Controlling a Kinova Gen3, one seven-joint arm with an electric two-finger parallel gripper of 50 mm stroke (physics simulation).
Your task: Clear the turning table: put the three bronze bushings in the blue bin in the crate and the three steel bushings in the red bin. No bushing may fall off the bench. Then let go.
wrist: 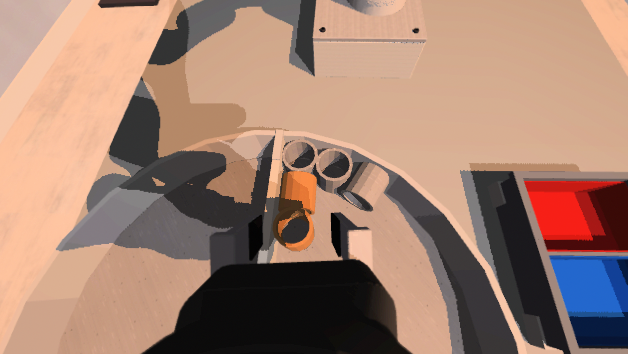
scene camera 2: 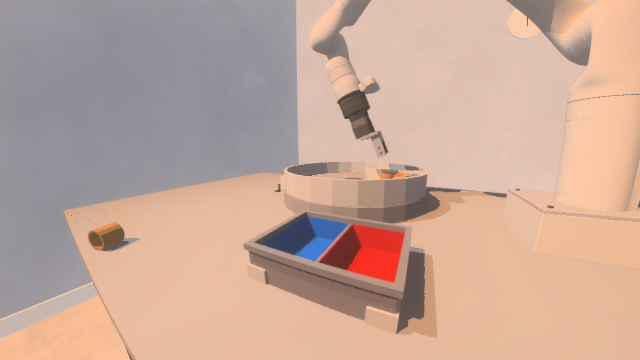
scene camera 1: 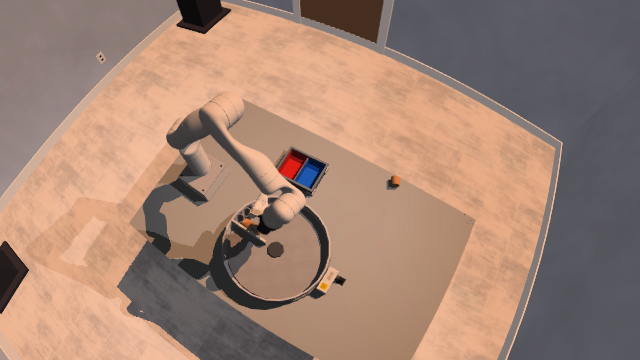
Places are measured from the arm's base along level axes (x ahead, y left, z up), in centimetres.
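Pixels of known places: gripper, between the fingertips: (wrist: 297, 228) (scene camera 2: 383, 155) (scene camera 1: 256, 223); arm's base, origin of its link: (scene camera 2: 587, 203) (scene camera 1: 201, 167).
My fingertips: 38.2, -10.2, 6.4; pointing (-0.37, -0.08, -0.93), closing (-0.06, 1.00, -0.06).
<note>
For each thing: its top centre in the pictures, then the offset to it from my fingertips, as dx, dy, dz. "pt": a spot on its surface instead.
- upright bronze bushing, centre of its top: (wrist: 292, 226) (scene camera 2: 387, 173) -1.1, -1.0, -5.0
- second bronze bushing, centre of its top: (wrist: 296, 188) (scene camera 1: 247, 223) -4.9, -0.8, -5.0
- divider, a spot on its surface: (wrist: 276, 167) pt -7.0, -2.9, -4.3
- lying steel bushing, centre of its top: (wrist: 368, 180) -5.9, +6.4, -4.9
- third bronze bushing, centre of its top: (scene camera 2: 104, 226) (scene camera 1: 396, 179) +38.7, +47.5, -10.3
- crate, a spot on its surface: (scene camera 2: 325, 271) pt -1.6, +39.5, -9.2
- small box with a yellow mark, centre of its top: (scene camera 1: 327, 279) +32.9, -4.6, -8.3
My gripper (scene camera 1: 258, 228) (scene camera 2: 382, 150) (wrist: 297, 228) is open and empty, above the turning table (scene camera 1: 326, 250) (scene camera 2: 350, 194) (wrist: 470, 280). In the wrist view an upright bronze bushing (wrist: 301, 246) appears between the fingertips, below them. A second bronze bushing (wrist: 300, 187) lies against it, beside the divider (wrist: 276, 167). Two upright steel bushings (wrist: 300, 170) (wrist: 332, 187) and a tilted or lying steel bushing (wrist: 371, 181) are by the rim. The third bronze bushing (scene camera 1: 395, 181) (scene camera 2: 112, 235) lies on the bench near its edge. No bushing shows in the blue bin (scene camera 1: 310, 174) (scene camera 2: 312, 247) (wrist: 590, 285) or red bin (scene camera 1: 292, 164) (scene camera 2: 375, 260) (wrist: 555, 215).
The crate (scene camera 2: 325, 271) stands beside the turning table. The table's raised wall surrounds the bushings there. A small box with a yellow mark (scene camera 1: 326, 283) is at the wall's outer side. The arm's base (scene camera 1: 202, 182) (scene camera 2: 600, 232) (wrist: 367, 57) stands beyond the steel bushings.
</note>
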